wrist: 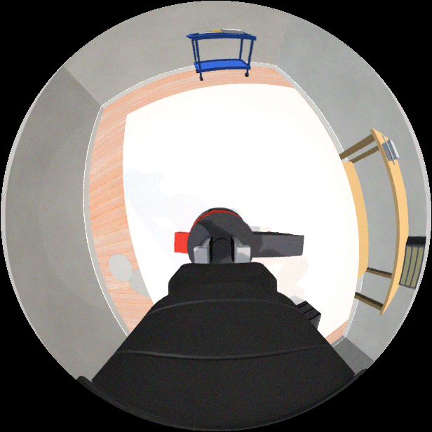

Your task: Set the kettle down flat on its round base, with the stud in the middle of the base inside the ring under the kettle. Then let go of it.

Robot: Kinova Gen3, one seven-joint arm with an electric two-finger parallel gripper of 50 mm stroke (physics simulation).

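Note:
The kettle (217, 225) is dark grey and round with a thin red band near its far edge. It shows in the middle of the wrist view, right ahead of my gripper (222, 252). The gripper is shut on a dark upright part of the kettle, with one light grey fingertip on each side of it. A red block-like part shows at the kettle's left and a long dark grey part reaches out to its right. The kettle's base, the stud and the ring under it are hidden, and its height and tilt cannot be told.
A white surface (225, 140) spreads beneath and around the kettle. A small black slotted block (309, 314) lies at the lower right. A blue cart (222, 36) stands at the far wall. A wooden table or bench (401, 215) stands at the right. Pale discs (120, 267) show at the left.

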